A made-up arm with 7 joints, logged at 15 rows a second.
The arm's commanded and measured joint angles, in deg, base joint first. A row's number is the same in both.
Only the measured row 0 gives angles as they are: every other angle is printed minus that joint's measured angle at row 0.
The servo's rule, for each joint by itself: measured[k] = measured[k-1] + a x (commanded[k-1-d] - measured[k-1]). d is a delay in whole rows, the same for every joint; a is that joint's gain. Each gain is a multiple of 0.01, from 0.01 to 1. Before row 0 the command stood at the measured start. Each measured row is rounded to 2 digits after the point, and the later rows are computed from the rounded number. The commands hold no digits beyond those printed.
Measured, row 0:
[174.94, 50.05, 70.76, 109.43, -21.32, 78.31, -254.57]
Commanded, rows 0 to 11:
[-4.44, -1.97, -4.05, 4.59, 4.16, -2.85, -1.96]
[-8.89, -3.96, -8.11, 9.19, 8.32, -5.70, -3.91]
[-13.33, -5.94, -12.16, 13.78, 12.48, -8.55, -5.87]
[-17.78, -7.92, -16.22, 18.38, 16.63, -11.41, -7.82]
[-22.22, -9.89, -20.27, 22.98, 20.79, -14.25, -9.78]
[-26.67, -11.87, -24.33, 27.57, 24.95, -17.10, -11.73]
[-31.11, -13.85, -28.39, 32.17, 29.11, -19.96, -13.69]
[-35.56, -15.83, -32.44, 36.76, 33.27, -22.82, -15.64]
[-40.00, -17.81, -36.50, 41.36, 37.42, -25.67, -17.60]
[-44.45, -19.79, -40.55, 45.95, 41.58, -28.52, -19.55]
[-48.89, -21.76, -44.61, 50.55, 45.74, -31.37, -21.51]
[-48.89, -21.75, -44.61, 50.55, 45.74, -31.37, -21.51]
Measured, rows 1 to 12:
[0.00, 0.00, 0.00, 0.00, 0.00, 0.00, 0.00]
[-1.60, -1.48, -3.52, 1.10, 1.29, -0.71, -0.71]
[-4.22, -3.34, -7.51, 3.04, 3.47, -1.96, -1.86]
[-7.50, -5.29, -11.56, 5.62, 6.26, -3.61, -3.30]
[-11.20, -7.26, -15.61, 8.68, 9.47, -5.56, -4.93]
[-15.17, -9.23, -19.66, 12.11, 12.98, -7.73, -6.68]
[-19.31, -11.21, -23.72, 15.82, 16.69, -10.07, -8.50]
[-23.56, -13.19, -27.78, 19.74, 20.54, -12.54, -10.37]
[-27.88, -15.17, -31.83, 23.82, 24.49, -15.11, -12.27]
[-32.24, -17.15, -35.89, 28.03, 28.50, -17.75, -14.19]
[-36.64, -19.13, -39.94, 32.33, 32.55, -20.44, -16.12]
[-41.05, -21.10, -44.00, 36.70, 36.64, -23.17, -18.06]
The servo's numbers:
d 1
a 0.36 0.75 0.87 0.24 0.31 0.25 0.36

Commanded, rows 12 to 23:
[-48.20, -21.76, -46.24, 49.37, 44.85, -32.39, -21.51]
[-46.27, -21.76, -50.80, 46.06, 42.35, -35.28, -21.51]
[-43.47, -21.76, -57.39, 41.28, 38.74, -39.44, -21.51]
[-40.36, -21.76, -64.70, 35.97, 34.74, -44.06, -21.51]
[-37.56, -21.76, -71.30, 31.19, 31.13, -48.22, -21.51]
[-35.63, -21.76, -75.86, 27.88, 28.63, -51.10, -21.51]
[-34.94, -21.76, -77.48, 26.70, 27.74, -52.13, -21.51]
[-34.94, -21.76, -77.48, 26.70, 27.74, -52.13, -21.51]
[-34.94, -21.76, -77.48, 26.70, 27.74, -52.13, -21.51]
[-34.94, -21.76, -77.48, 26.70, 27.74, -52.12, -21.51]
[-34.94, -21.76, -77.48, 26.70, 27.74, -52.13, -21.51]
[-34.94, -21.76, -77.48, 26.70, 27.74, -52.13, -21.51]
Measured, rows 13 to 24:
[-43.87, -21.59, -44.53, 40.02, 39.46, -25.22, -19.30]
[-45.43, -21.72, -46.02, 42.26, 41.13, -27.01, -20.10]
[-45.73, -21.75, -50.18, 43.17, 41.51, -29.08, -20.61]
[-44.92, -21.76, -56.45, 42.72, 40.65, -31.67, -20.93]
[-43.28, -21.76, -63.63, 41.10, 38.82, -34.77, -21.14]
[-41.22, -21.76, -70.30, 38.72, 36.44, -38.13, -21.27]
[-39.21, -21.76, -75.14, 36.12, 34.02, -41.37, -21.36]
[-37.67, -21.76, -77.18, 33.86, 32.07, -44.06, -21.41]
[-36.69, -21.76, -77.44, 32.14, 30.73, -46.08, -21.45]
[-36.06, -21.76, -77.47, 30.83, 29.80, -47.59, -21.47]
[-35.66, -21.76, -77.48, 29.84, 29.16, -48.72, -21.48]
[-35.40, -21.76, -77.48, 29.09, 28.72, -49.57, -21.49]

